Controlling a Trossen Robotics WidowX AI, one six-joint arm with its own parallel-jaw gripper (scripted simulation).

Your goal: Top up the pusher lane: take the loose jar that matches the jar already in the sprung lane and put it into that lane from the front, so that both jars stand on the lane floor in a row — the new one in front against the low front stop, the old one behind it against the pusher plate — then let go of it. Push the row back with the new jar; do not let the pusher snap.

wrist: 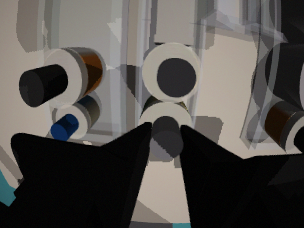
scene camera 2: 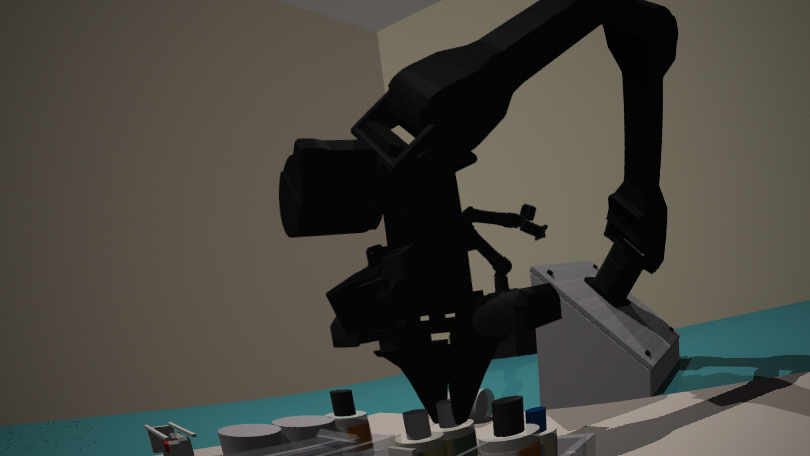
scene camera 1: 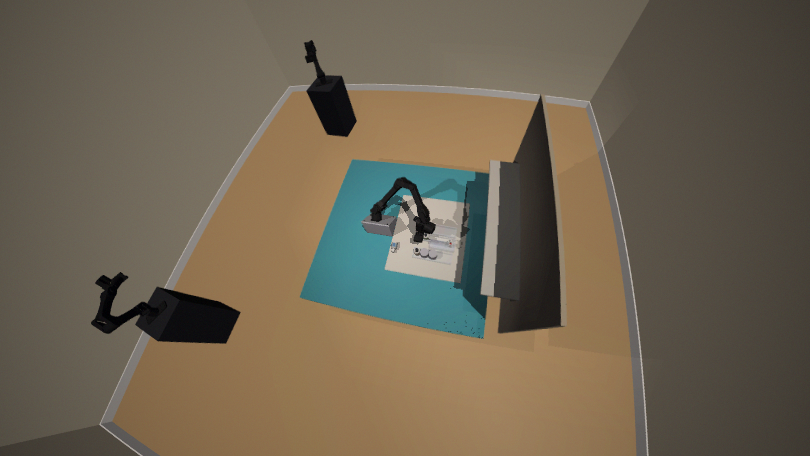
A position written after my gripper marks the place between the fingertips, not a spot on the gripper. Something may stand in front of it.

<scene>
In view: my gripper (scene camera 2: 450, 422).
My gripper shows as well in the wrist view (wrist: 165, 130).
</scene>
